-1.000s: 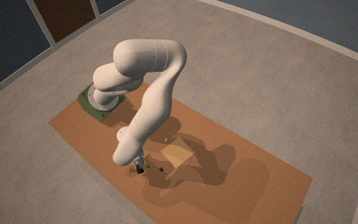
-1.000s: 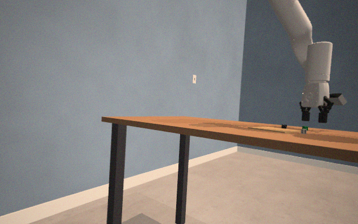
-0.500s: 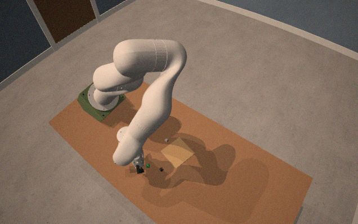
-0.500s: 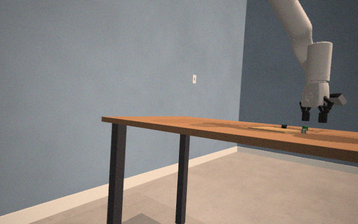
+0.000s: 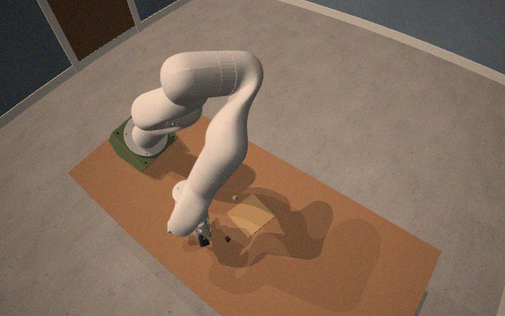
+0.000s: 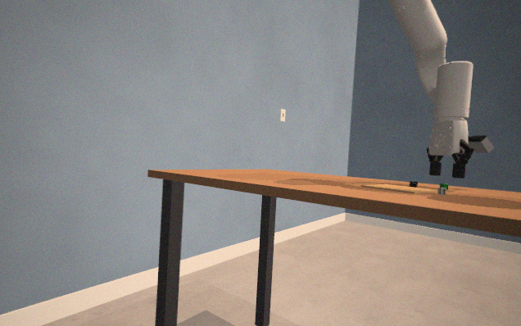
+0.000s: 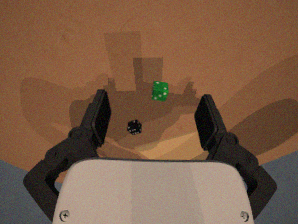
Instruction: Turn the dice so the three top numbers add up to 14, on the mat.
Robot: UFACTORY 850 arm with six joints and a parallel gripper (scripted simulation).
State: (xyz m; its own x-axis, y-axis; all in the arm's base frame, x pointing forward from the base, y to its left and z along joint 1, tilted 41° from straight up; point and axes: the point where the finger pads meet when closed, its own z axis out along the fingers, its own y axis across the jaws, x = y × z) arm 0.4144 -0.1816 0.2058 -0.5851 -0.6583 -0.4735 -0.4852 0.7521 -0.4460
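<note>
Now: the green die 10 mm to the left of my hand and 40 mm below it. The rest, counted from my hand: white die 200 mm to the left, 40 mm below; then black die 80 mm ahead, 30 mm to the left, 40 mm below; then mat 100 mm ahead, 170 mm to the left, 40 mm below.
</note>
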